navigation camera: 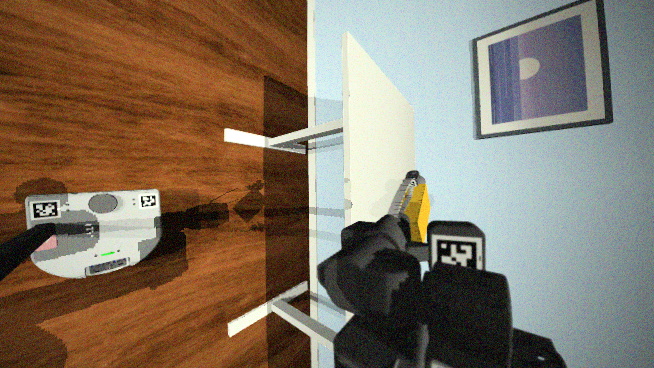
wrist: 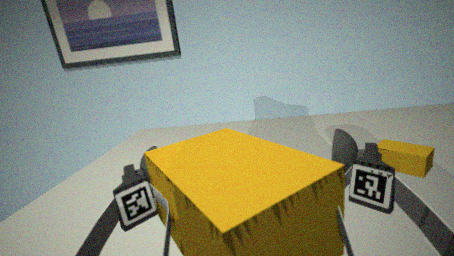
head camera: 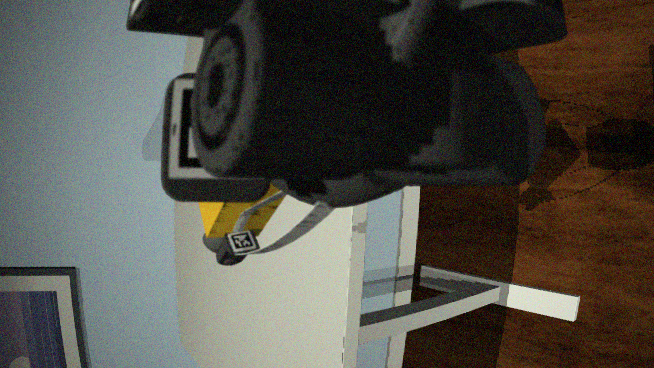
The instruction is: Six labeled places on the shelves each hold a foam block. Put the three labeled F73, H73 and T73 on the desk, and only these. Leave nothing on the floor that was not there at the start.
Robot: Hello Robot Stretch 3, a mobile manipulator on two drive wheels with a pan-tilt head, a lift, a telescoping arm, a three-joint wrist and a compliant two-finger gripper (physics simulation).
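Frame: origin at the robot's base, x ahead, y left, z up, level; metres.
Seen in the pictures: robot's base, link origin: (navigation camera: 103,202).
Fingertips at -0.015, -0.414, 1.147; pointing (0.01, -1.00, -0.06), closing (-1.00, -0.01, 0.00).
Pixels of each thing's top centre, then the offset from my fingertips to it, as dx, dy, dz. Level surfaces: height alone.
- yellow foam block, top centre: (wrist: 225,156) (head camera: 213,169) (navigation camera: 425,214) +0.007, +0.057, +0.027
- white desk, surface height: dz -0.197
- second yellow block, top centre: (wrist: 402,147) -0.330, -0.326, -0.152
My gripper (wrist: 243,157) is shut on a yellow foam block (head camera: 217,220) (navigation camera: 417,212) (wrist: 240,175), with a finger on either side of it in the wrist view. The held block is over the white desk (head camera: 300,300) (navigation camera: 370,125) (wrist: 87,192), towards its wall side. I cannot tell whether its underside touches the desk top. A second yellow block (wrist: 407,159) lies on the desk beyond the right finger in the wrist view. No label can be read on either block. The wrist and arm hide part of the desk in the head and navigation views. The shelves do not show.
The blue wall (head camera: 100,200) (navigation camera: 550,190) (wrist: 225,65) stands behind the desk, with a framed picture (head camera: 40,325) (navigation camera: 550,75) (wrist: 117,32). The desk's white feet (head camera: 542,301) (navigation camera: 245,137) reach out over the wooden floor. My base (navigation camera: 125,220) stands before the desk.
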